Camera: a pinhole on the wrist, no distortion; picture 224 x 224 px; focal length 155.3 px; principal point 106.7 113.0 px. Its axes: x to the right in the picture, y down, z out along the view. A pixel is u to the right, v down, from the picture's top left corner.
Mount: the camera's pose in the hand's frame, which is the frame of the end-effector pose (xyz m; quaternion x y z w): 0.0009 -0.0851 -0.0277 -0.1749 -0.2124 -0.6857 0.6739
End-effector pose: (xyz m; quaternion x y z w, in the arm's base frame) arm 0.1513 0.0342 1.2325 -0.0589 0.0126 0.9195 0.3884
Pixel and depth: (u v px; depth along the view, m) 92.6 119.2 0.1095
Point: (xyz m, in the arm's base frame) 0.1586 0.0519 1.2927
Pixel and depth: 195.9 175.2 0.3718
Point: 0.0748 0.2015 1.6247
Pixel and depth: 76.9 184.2 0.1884
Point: 0.0527 0.0677 1.3392
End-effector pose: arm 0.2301 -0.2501 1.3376 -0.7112 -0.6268 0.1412 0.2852
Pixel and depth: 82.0 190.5 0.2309
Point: 0.2168 -0.1147 1.1910
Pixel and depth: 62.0 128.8 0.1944
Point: 0.2242 -0.2156 1.2150
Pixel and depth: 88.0 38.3 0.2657
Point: 0.1757 -0.3488 1.1294
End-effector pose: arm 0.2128 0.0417 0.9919 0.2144 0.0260 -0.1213 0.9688
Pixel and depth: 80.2 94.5 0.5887
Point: 0.1981 0.1604 1.5049
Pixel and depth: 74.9 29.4 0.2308
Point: 0.1032 0.0814 1.1606
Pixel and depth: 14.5 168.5 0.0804
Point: 0.2387 0.0265 1.0036
